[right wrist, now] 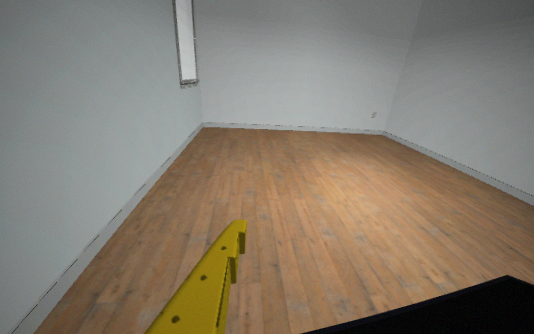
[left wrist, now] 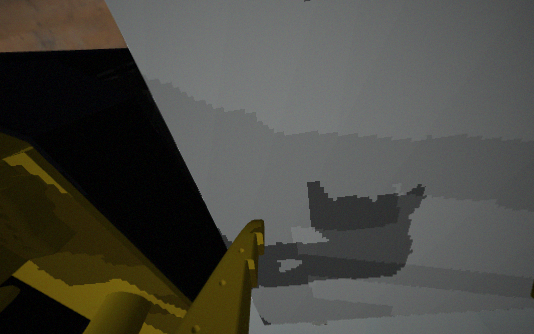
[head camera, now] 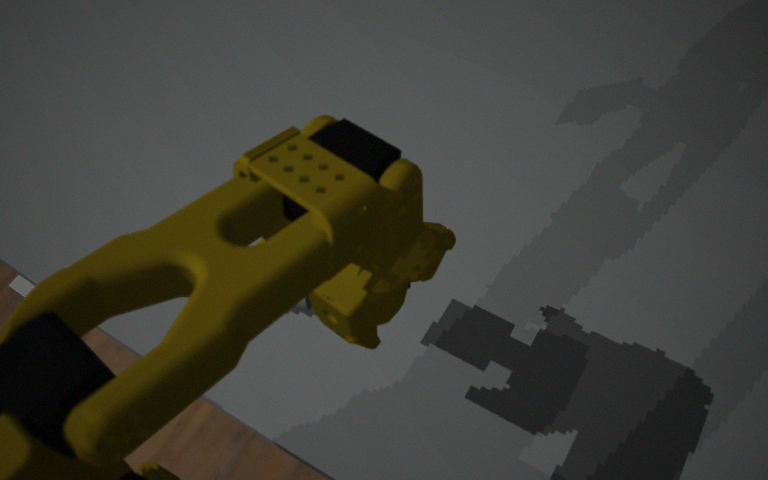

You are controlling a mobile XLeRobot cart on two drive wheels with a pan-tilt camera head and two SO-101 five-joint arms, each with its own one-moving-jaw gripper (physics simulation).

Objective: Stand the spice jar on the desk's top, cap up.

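Frame: origin at the left arm's base, x ahead, y left, z up, level; metres.
Seen in the pictures: left hand, its tool point: (left wrist: 263, 232) (head camera: 374, 338); right hand, its tool point: (right wrist: 246, 232).
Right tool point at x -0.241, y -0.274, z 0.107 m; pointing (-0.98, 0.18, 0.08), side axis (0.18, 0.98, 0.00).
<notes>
A point is followed by its place in that frame.
The desk's top (head camera: 317, 401) {x 0.152, y -0.003, z -0.055 m} (left wrist: 325, 65) {x 0.230, y -0.015, z -0.055 m} is a broad grey surface with dark arm shadows on it. The spice jar does not show plainly in any view. In the head view, a small grey and dark piece (head camera: 307, 303) {x 0.216, y 0.038, z -0.034 m} peeks out under my left arm; it is mostly hidden and I cannot tell what it is. My left gripper (head camera: 411, 286) (left wrist: 395, 255) is open and empty above the desk, with its moving jaw barely showing at the right edge of the left wrist view. My right gripper (right wrist: 242, 230) is fully open and empty, with one notched jaw in view, facing the room away from the desk.
In the head view, the desk's near edge runs diagonally at the lower left, with wooden floor (head camera: 186, 435) {x 0.140, y 0.422, z -0.775 m} beyond it. A black body (left wrist: 110, 125) {x 0.068, y -0.009, z -0.054 m} lies along the desk edge in the left wrist view. The right wrist view shows wooden floor (right wrist: 310, 200) {x -1.421, y 0.422, z -0.775 m}, walls and a narrow window (right wrist: 186, 40) {x -3.316, y -0.766, z 0.566 m}.
</notes>
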